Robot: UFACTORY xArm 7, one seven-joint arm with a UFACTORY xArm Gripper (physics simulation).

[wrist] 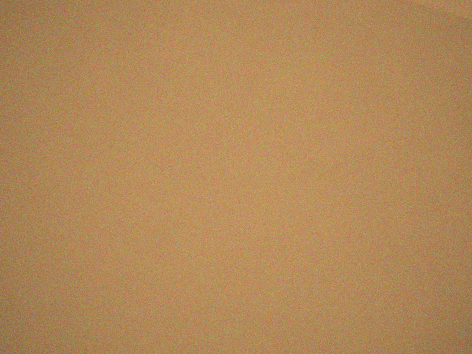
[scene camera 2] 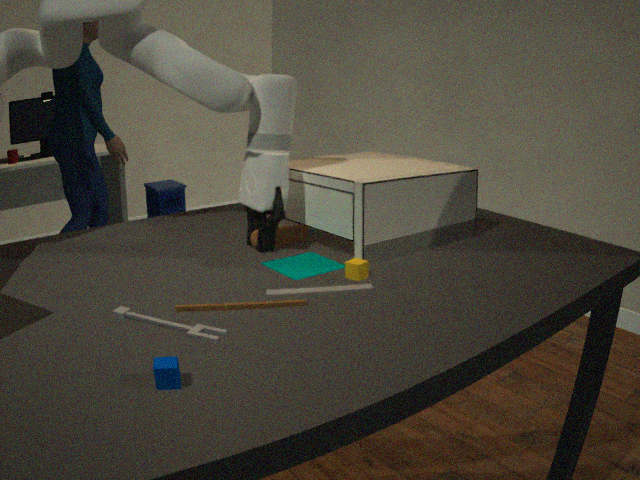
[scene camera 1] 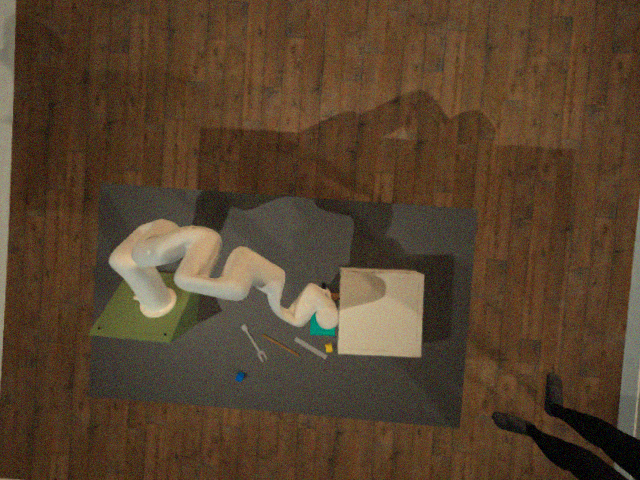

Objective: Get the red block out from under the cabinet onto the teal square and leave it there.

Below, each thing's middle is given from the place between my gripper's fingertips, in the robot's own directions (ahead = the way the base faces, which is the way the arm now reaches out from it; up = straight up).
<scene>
Now: the teal square [scene camera 2: 309, 264] 110 mm to the right of my hand and 30 mm ahead of it. Round my hand: grey forked tool [scene camera 2: 121, 312] 240 mm to the right, 240 mm behind; wooden-handled tool [scene camera 2: 296, 233] 160 mm ahead, 20 mm to the right, 10 mm above; thin brown stick [scene camera 2: 286, 303] 230 mm to the right, 130 mm behind.
</scene>
